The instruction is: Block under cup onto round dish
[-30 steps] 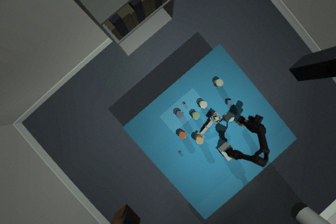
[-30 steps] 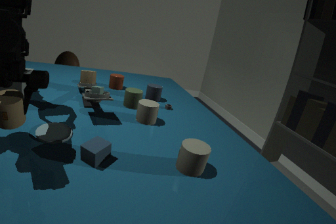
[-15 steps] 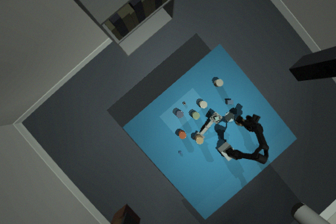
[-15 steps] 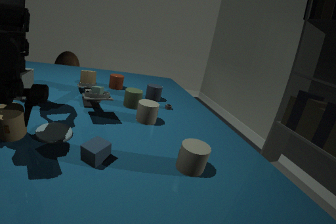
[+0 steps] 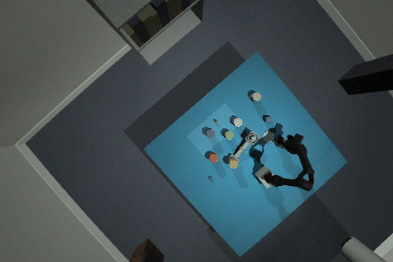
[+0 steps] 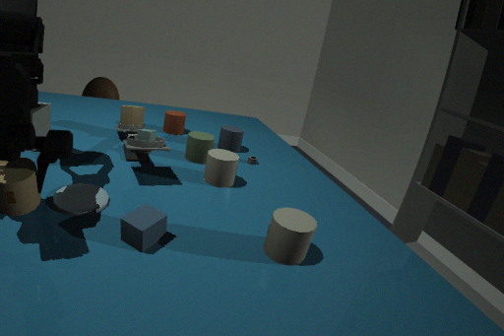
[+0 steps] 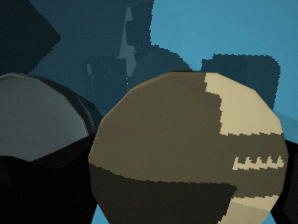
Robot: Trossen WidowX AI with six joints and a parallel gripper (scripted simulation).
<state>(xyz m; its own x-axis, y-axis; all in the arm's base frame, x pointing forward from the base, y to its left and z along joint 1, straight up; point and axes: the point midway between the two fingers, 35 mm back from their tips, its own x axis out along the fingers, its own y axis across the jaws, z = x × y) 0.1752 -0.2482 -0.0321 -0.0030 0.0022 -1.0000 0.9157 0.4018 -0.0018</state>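
Right now the round dish is 9 cm ahead of my gripper tip, 6 cm to the left of it and 2 cm below it. From my gripper tip the other things lie so: green cylinder: 36 cm to the left, 30 cm ahead, 1 cm above; then orange cylinder: 56 cm to the left, 19 cm ahead, 1 cm above; then nut: 43 cm ahead, 40 cm to the left, 2 cm below.
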